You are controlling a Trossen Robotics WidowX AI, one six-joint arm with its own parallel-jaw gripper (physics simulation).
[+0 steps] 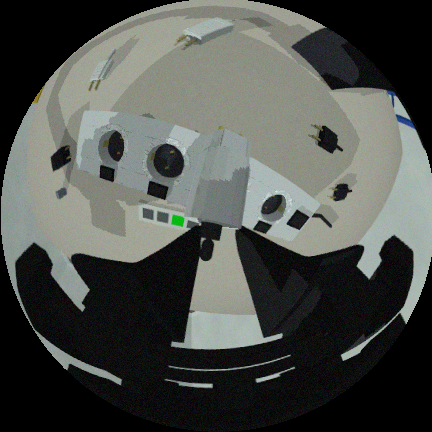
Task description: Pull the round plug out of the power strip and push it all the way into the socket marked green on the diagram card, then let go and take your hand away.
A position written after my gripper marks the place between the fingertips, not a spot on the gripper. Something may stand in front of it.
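There is a diagram card [150, 213] that I can see, and a white power strip [144, 150] as well. I also see a round plug [216, 198], and with these things my own gripper [217, 230] is in sight.
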